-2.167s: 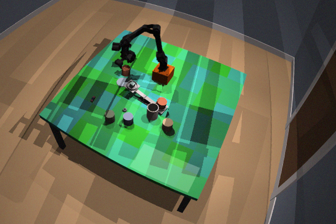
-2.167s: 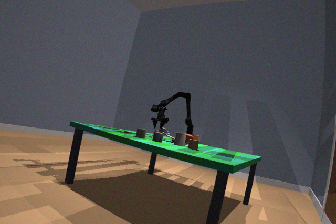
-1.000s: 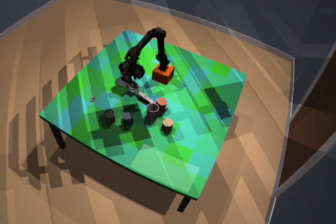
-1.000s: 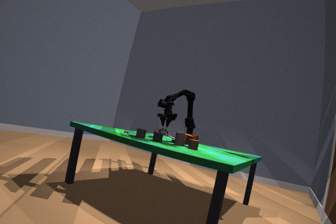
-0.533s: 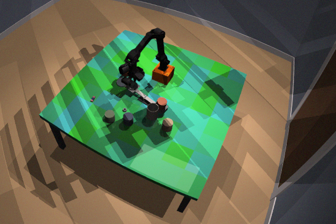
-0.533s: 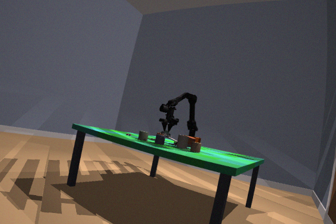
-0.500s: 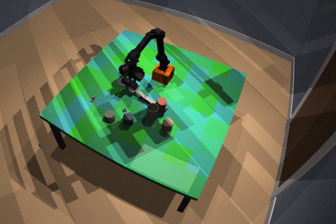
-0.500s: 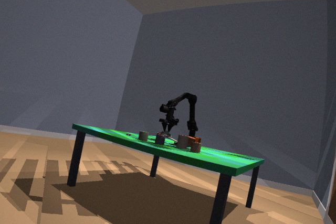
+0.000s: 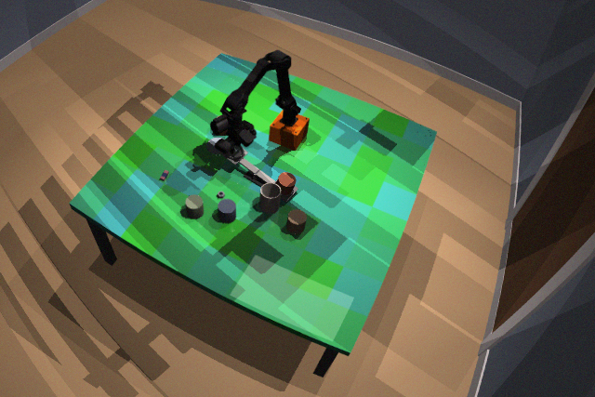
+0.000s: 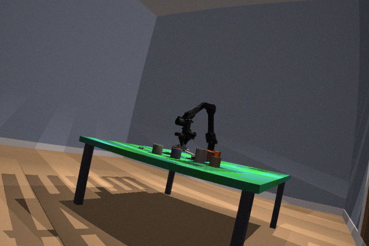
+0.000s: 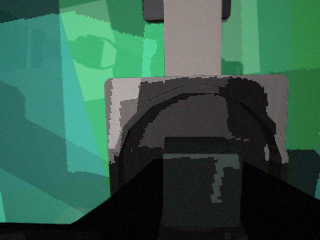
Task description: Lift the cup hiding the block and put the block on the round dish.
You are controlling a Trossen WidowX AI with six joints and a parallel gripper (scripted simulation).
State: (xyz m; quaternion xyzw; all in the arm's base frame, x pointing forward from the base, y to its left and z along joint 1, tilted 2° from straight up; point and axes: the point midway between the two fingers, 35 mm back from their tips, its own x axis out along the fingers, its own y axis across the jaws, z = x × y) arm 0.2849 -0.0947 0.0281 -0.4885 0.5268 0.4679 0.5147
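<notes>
The round grey dish lies 13 cm to the right of my gripper tip, 8 cm below it and 5 cm behind it. From my gripper tip the other things lie so: blue-grey cylinder (25 cm ahead, 15 cm to the left, 4 cm below); then grey balance (12 cm to the left, 4 cm below, 1 cm ahead); then small nut (18 cm ahead, 7 cm below, 5 cm to the left).
</notes>
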